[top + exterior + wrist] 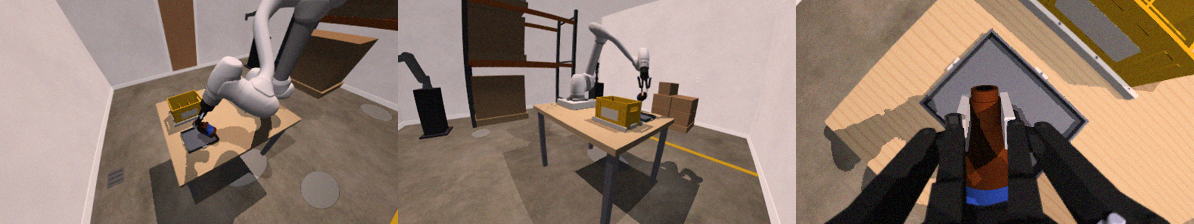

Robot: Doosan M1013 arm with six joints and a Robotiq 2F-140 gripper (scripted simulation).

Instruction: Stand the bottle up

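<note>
Right now my hand is 4 cm above the brown bottle, 3 cm to the right of it and 3 cm past it. From my hand the other things lie so: yellow crate (32 cm to the right, 13 cm below); dark grey tray (21 cm below, 3 cm to the right, 2 cm behind).
</note>
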